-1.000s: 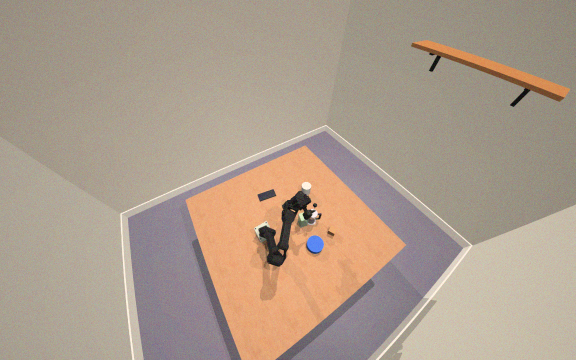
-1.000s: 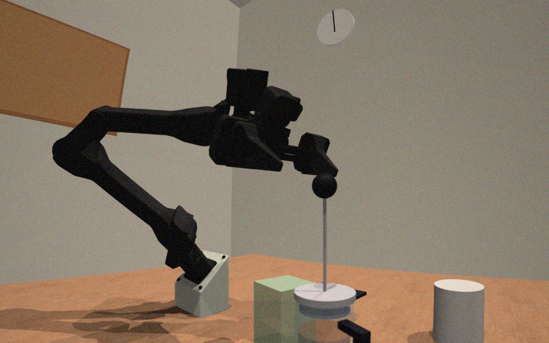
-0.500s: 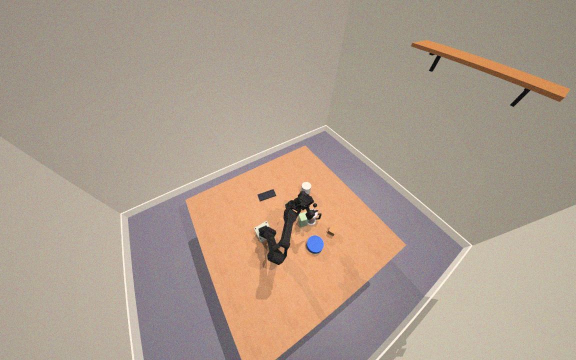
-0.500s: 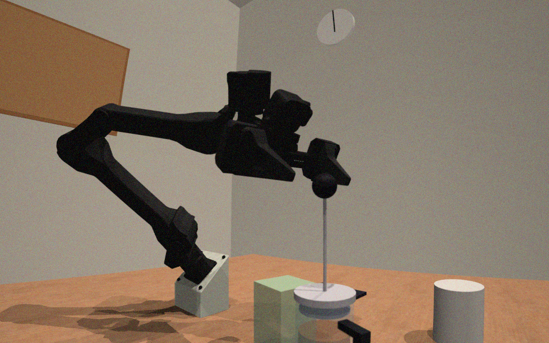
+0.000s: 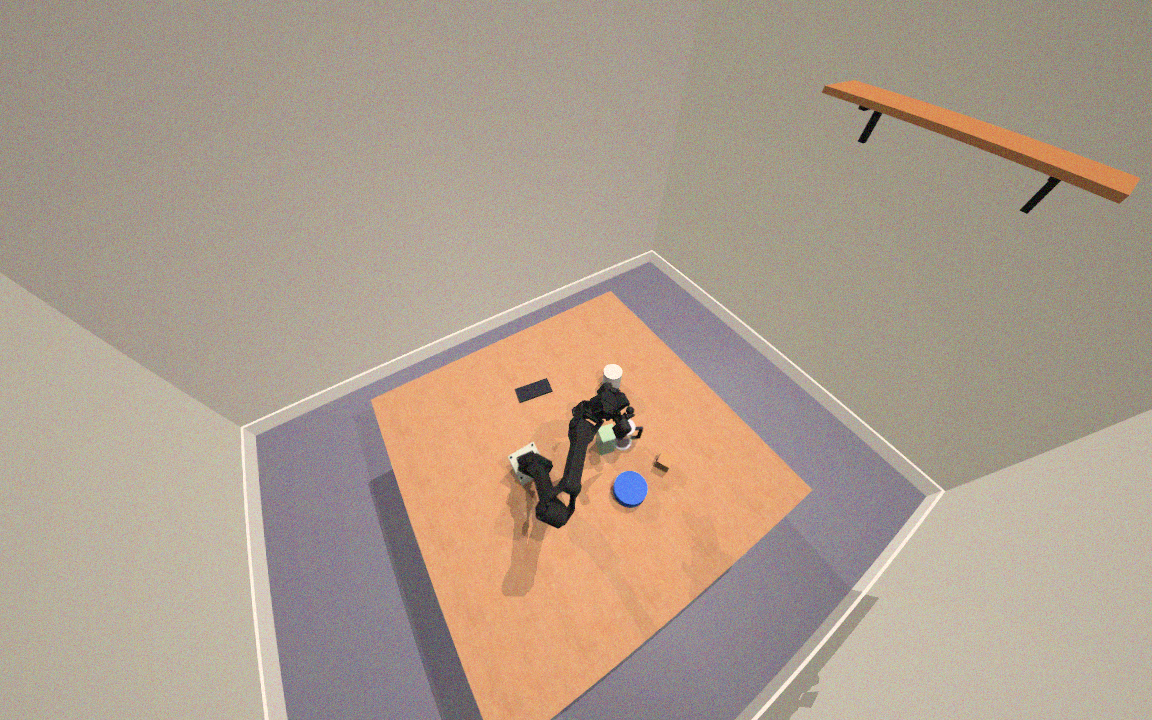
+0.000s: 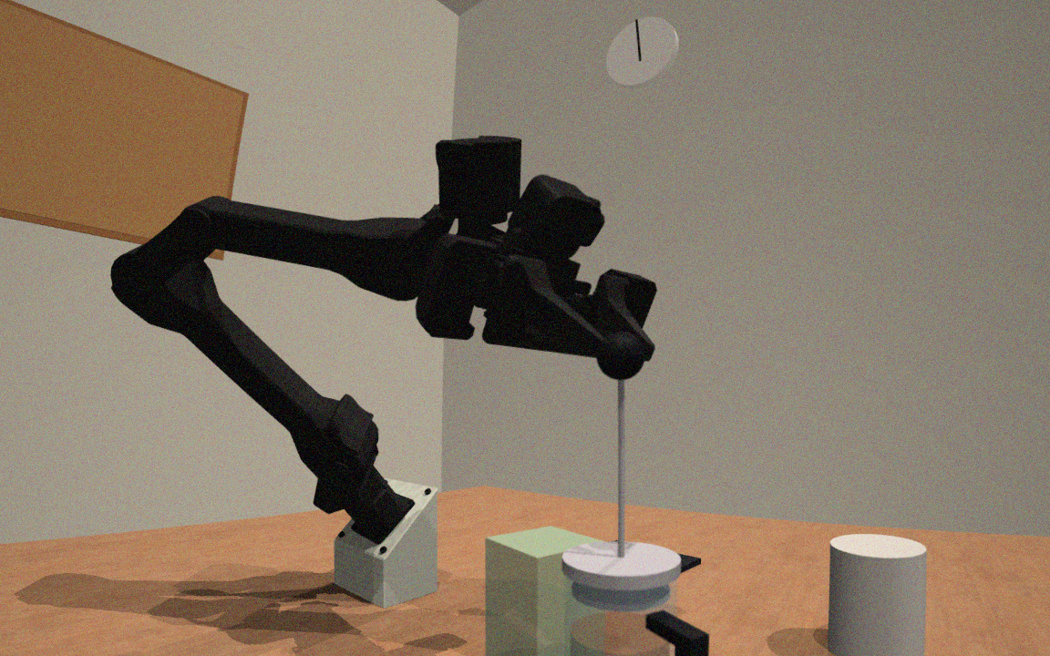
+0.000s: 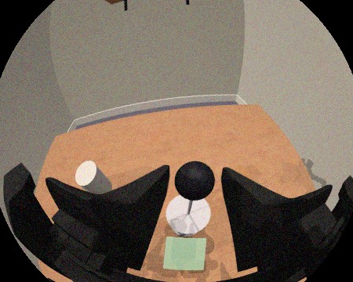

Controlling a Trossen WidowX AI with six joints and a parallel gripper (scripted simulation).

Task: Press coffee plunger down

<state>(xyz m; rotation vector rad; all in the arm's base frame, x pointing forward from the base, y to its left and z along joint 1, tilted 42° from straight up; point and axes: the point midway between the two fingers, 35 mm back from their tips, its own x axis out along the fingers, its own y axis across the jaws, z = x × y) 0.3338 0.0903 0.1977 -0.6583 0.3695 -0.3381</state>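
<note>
Now: gripper tip 10 mm short of the coffee press and 130 mm above it. Round my gripper tip: small brown block (80 mm ahead, 150 mm to the right, 230 mm below); then blue disc (90 mm behind, 180 mm to the right, 230 mm below); then pale green block (80 mm behind, 20 mm to the left, 190 mm below).
</note>
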